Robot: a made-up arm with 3 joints. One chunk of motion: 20 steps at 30 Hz.
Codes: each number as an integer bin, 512 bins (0 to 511) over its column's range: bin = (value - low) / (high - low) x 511, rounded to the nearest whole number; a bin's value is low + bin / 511 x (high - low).
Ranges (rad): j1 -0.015..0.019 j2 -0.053..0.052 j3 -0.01..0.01
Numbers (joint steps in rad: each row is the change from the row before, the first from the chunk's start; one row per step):
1: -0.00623 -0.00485 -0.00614
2: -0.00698 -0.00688 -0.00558
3: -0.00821 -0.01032 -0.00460
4: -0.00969 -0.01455 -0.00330
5: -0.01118 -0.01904 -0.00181
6: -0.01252 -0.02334 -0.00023
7: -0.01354 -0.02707 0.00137
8: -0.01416 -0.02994 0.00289
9: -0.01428 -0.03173 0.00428
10: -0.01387 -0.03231 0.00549
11: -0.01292 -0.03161 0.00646
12: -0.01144 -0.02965 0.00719
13: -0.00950 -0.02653 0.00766
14: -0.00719 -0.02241 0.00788
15: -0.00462 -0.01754 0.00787
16: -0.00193 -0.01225 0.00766
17: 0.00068 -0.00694 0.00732
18: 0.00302 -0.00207 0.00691
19: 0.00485 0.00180 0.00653
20: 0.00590 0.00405 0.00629
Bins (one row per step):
1: 132 234 99
2: 121 224 113
3: 102 208 138
4: 80 187 171
5: 57 165 209
6: 37 144 250
7: 22 126 291
8: 13 112 329
9: 11 104 365
10: 17 101 396
11: 31 104 421
12: 54 114 439
13: 83 129 451
14: 117 149 457
15: 156 173 457
16: 196 198 451
17: 236 224 443
18: 271 248 432
19: 298 267 422
20: 314 278 416

